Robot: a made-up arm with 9 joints. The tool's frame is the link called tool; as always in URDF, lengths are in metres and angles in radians.
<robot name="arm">
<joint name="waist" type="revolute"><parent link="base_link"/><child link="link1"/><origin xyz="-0.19 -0.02 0.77" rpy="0 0 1.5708"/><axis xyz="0 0 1"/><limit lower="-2.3" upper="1.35" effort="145" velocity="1.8"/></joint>
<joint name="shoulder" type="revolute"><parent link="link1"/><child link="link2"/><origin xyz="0.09 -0.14 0.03" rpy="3.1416 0 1.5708"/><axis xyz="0 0 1"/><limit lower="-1.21" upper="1.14" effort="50" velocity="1.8"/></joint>
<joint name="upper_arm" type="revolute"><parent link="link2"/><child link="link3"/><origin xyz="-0.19 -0.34 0.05" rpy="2.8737 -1.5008 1.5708"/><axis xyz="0 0 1"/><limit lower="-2.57" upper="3.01" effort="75" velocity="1.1"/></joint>
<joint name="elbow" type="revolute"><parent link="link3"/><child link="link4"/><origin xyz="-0.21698 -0.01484 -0.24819" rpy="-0.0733 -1.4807 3.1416"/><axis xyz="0 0 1"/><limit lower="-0.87" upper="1.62" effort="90" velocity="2.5"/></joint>
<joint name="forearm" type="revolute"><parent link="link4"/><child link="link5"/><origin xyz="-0.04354 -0.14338 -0.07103" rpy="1.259 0.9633 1.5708"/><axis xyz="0 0 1"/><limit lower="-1.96" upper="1.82" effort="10" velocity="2.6"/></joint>
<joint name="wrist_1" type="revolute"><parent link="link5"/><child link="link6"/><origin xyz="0.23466 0.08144 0.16" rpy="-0.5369 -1.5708 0"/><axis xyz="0 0 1"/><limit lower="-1.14" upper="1.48" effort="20" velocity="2.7"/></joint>
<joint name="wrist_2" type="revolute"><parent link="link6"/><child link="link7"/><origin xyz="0.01 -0.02 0.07" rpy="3.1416 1.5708 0"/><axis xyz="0 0 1"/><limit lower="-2" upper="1.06" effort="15" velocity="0.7"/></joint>
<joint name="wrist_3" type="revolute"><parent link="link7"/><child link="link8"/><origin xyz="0.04 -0.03 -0.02" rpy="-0.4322 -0.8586 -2.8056"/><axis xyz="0 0 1"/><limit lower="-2.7" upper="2.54" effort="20" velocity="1.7"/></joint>
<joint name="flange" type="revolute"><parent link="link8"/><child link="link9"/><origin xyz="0.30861 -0.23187 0.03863" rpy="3.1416 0.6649 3.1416"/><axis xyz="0 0 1"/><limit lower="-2.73" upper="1.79" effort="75" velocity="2"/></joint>
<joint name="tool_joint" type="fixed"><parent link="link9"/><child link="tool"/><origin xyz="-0.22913 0.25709 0.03" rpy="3.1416 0 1.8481"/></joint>
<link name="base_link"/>
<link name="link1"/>
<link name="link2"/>
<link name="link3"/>
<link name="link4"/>
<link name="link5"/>
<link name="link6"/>
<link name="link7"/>
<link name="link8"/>
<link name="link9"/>
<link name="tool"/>
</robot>
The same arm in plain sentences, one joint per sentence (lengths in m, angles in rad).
The arm has nine revolute joints in a row. What follows holds with every joint at zero, and every direction is one of the base frame's. Joint 1 is mounted 0.1900 m along -x and 0.0200 m along -y and 0.7700 m along +z from the base frame's origin and turns about +z, from -2.3000 to 1.3500 rad. Joint 2 is mounted 0.1400 m along +x and 0.0900 m along +y and 0.0300 m along +z from joint 1 and turns about -z, from -1.2100 to 1.1400 rad. Joint 3 is mounted 0.1900 m along +x and 0.3400 m along -y and 0.0500 m along -z from joint 2 and turns about the direction (-0.264693, 0.961975, 0.067398), from -2.5700 to 3.0100 rad. Joint 4 is mounted 0.0800 m along +x and 0.2500 m along -y and 0.2000 m along +z from joint 3 and turns about the direction (0.046902, 0.175106, -0.983432), from -0.8700 to 1.6200 rad. Joint 5 is mounted 0.1300 m along -x and 0.0900 m along -y and 0.0500 m along +z from joint 4 and turns about +y, from -1.9600 to 1.8200 rad. Joint 6 is mounted 0.1900 m along +x and 0.1600 m along +y and 0.1600 m along +z from joint 5 and turns about -z, from -1.1400 to 1.4800 rad. Joint 7 is mounted 0.0200 m along -x and 0.0100 m along +y and 0.0700 m along -z from joint 6 and turns about -y, from -2.0000 to 1.0600 rad. Joint 8 is mounted 0.0300 m along +x and 0.0200 m along +y and 0.0400 m along +z from joint 7 and turns about the direction (0.168898, -0.593394, 0.786992), from -2.7000 to 2.5400 rad. Joint 9 is mounted 0.1500 m along -x and 0.3200 m along -y and 0.1600 m along -z from joint 8 and turns about -z, from -2.7300 to 1.7900 rad. The tool frame, which is the frame that the pose is given for, is mounted 0.3100 m along +x and 0.1500 m along -y and 0.0300 m along -z from joint 9; its axes are the base frame's turned by roll 0.0000, pitch 0.0000 and yaw 0.0000 rad (as in URDF: about the fixed x, then y, then z).
